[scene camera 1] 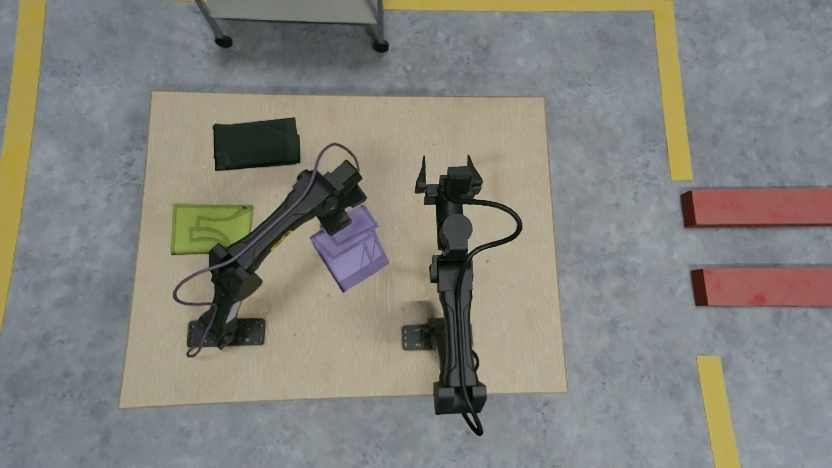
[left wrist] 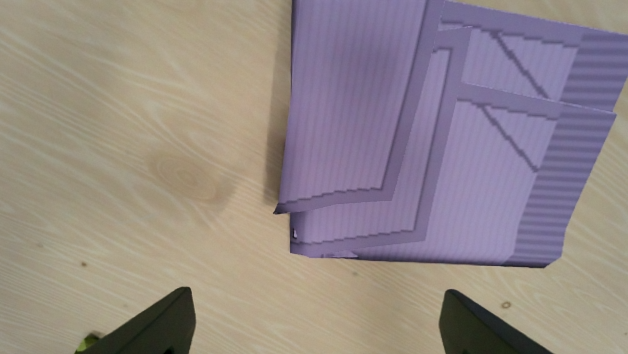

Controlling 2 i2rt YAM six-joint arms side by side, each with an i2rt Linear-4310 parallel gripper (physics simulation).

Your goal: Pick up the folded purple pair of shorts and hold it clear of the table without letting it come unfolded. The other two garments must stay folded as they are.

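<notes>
The folded purple shorts (scene camera 1: 354, 259) (left wrist: 360, 110) lie flat on the table in stacked layers, partly under the left gripper in scene camera 1. My left gripper (left wrist: 317, 304) is open and empty. It hangs above the table beside one edge of the shorts; its fingertips are hidden in scene camera 1. My right gripper (scene camera 1: 446, 160) is open and empty, to the right of the shorts. A folded black garment (scene camera 1: 256, 144) lies at the upper left. A folded green garment (scene camera 1: 203, 224) lies at the left, and a small green corner (left wrist: 89, 343) shows in the left wrist view.
The wooden table top (scene camera 1: 360, 366) (left wrist: 100, 200) carries both arm bases. The left arm passes over the green garment's lower right corner. A wheeled cart (scene camera 1: 302, 12) stands beyond the top edge. Two red beams (scene camera 1: 762, 207) (scene camera 1: 768, 286) lie on the floor at the right.
</notes>
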